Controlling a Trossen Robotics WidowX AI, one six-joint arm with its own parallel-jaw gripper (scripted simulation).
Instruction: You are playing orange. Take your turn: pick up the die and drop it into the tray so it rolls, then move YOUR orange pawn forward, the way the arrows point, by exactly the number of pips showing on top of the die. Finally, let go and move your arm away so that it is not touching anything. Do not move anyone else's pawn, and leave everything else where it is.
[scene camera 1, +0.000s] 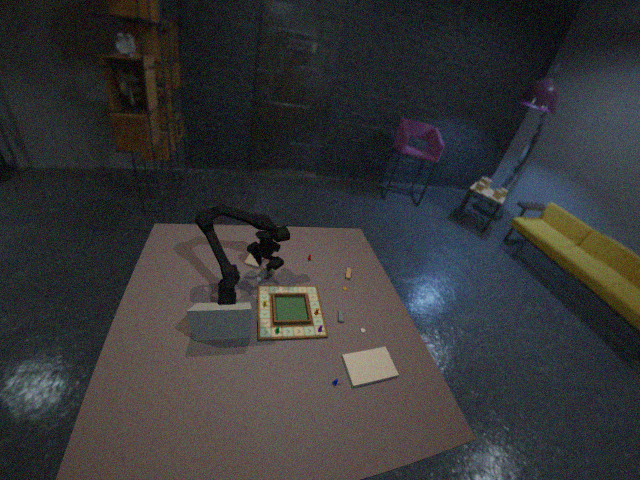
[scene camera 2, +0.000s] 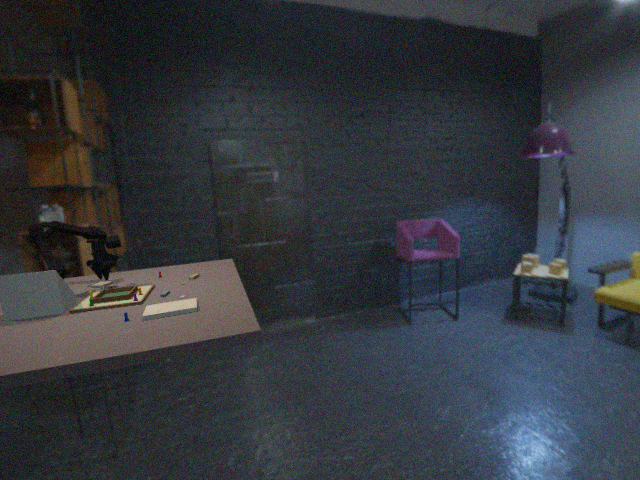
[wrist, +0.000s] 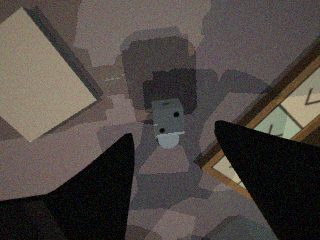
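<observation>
Green tray, large white card, pale die: visible. My gripper: open, holding nothing.
</observation>
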